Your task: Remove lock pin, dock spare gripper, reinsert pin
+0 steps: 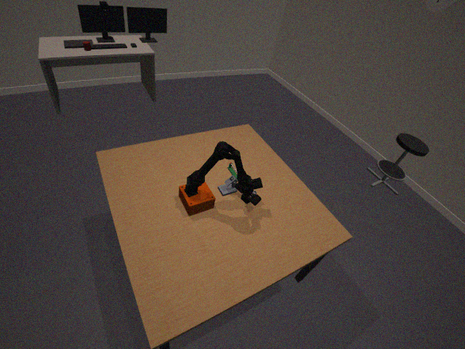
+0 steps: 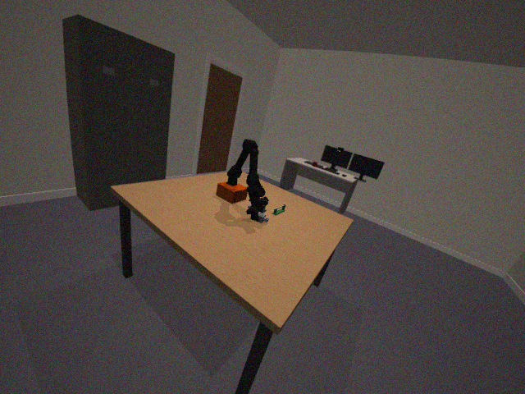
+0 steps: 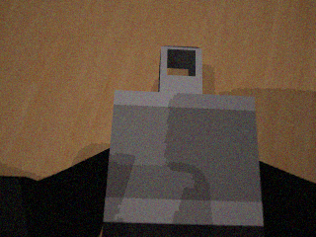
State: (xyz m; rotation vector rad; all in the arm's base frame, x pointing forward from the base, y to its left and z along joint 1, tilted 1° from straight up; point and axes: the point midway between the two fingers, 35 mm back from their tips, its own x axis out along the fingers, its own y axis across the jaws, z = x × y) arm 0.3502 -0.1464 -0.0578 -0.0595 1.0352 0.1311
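My gripper tip is 120 mm to the right of the grey mount, 80 mm past it and 50 mm below it. Also, from my gripper tip: spare gripper: 20 mm above; green holder: 230 mm to the left, 30 mm ahead, 20 mm above.
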